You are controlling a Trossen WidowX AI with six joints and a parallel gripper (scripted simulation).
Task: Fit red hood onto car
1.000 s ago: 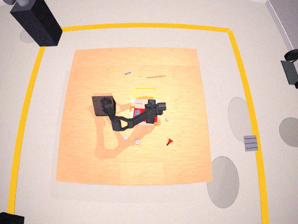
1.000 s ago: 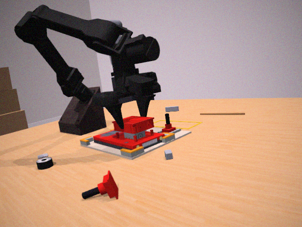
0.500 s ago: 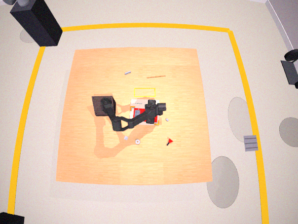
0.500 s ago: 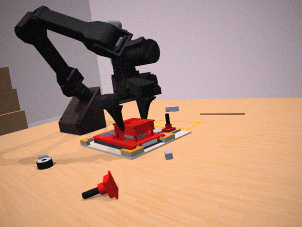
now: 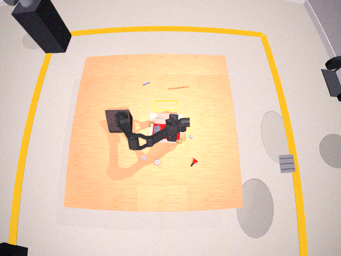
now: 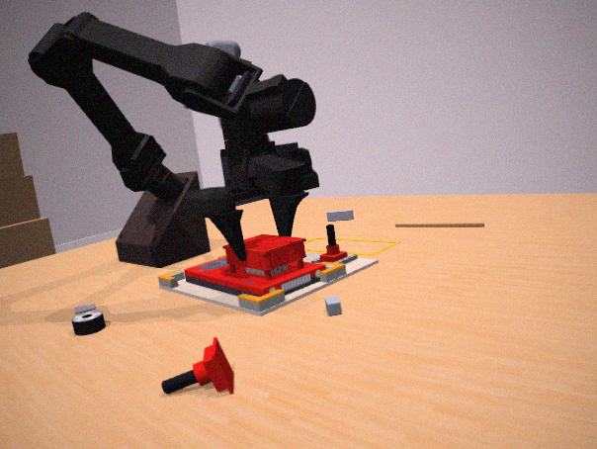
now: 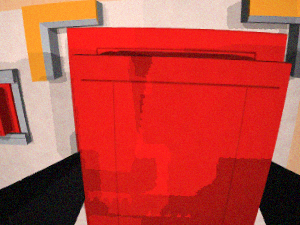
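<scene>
My gripper tip is 1 cm below the red hood. From my gripper tip the other things lie so: grey engine block 3 cm below; thin rod 38 cm to the left, 5 cm below, 4 cm ahead; black wheel 22 cm to the right, 10 cm behind, 4 cm below.
</scene>
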